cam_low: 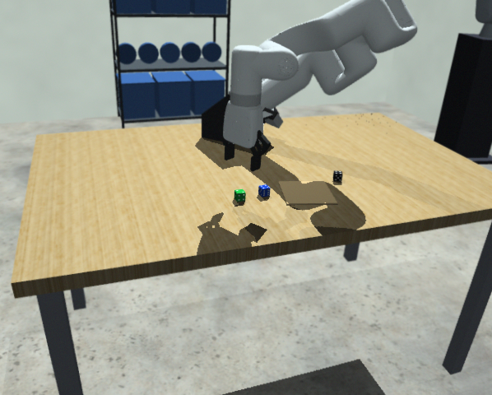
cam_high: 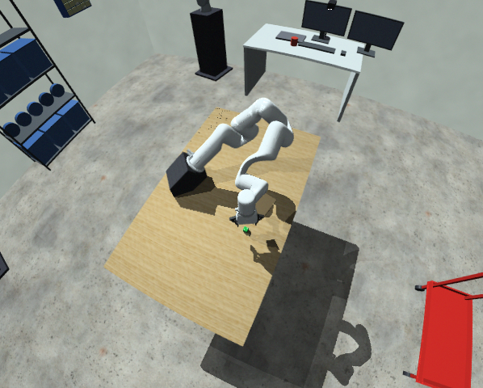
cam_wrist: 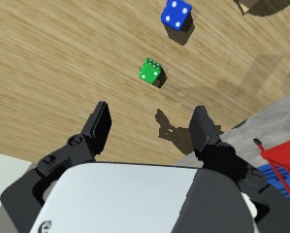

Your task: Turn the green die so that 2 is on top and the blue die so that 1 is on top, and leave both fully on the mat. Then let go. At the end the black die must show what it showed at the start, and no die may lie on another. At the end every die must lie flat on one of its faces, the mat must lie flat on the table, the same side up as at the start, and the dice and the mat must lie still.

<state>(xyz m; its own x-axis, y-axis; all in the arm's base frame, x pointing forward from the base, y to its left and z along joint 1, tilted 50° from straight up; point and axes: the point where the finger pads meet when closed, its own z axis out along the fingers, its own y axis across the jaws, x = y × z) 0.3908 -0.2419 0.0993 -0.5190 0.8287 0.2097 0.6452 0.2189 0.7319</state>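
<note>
The green die is 10 mm behind my hand and 100 mm below it. From my hand the other things lie so: black die 110 mm behind, 310 mm to the left, 100 mm below; then tan mat 30 mm behind, 190 mm to the left, 110 mm below; then blue die 30 mm behind, 70 mm to the left, 100 mm below.
</note>
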